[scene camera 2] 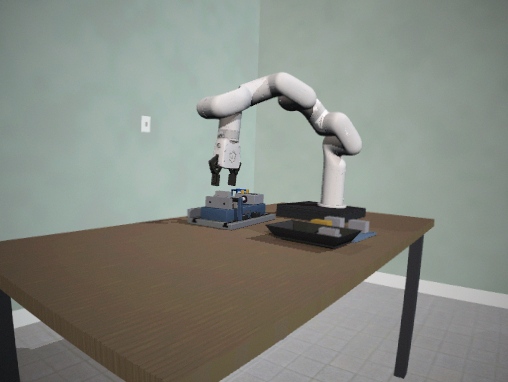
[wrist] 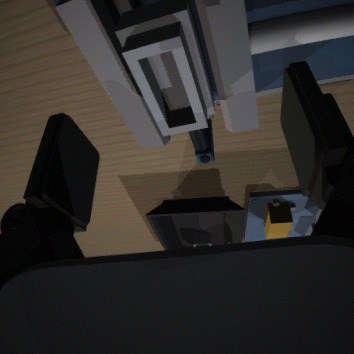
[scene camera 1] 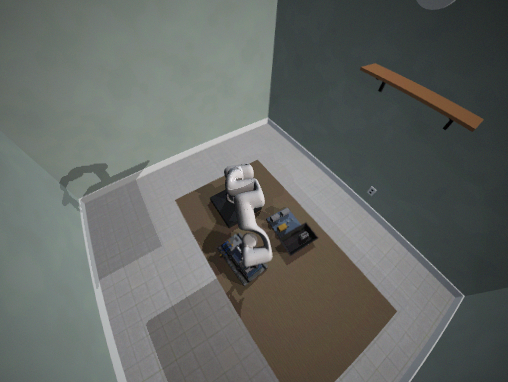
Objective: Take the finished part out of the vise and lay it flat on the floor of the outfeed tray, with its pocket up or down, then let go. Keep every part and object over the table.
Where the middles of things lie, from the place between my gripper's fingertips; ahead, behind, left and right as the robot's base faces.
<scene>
I see my gripper 100 mm past the blue plate [wrist: 304,214], 390 mm to the right of it and 130 mm above it.
</scene>
